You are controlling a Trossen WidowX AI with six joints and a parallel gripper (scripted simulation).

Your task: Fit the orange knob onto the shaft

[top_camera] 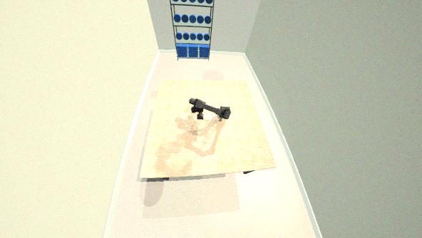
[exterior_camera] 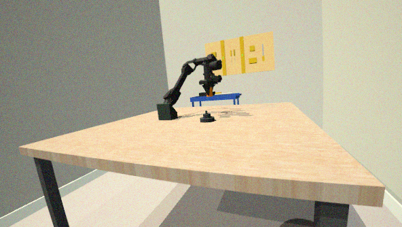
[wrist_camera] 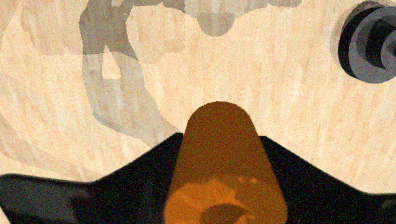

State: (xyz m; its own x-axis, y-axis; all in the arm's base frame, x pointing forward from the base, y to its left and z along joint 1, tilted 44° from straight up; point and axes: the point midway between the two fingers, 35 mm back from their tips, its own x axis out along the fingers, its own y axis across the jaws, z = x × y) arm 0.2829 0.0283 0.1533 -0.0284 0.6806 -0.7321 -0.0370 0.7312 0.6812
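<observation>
The pedestal is 50 mm ahead of my gripper tip, 180 mm to the right of it and 110 mm below it. From my gripper tip the other things lie so: orange knob 20 mm above.
</observation>
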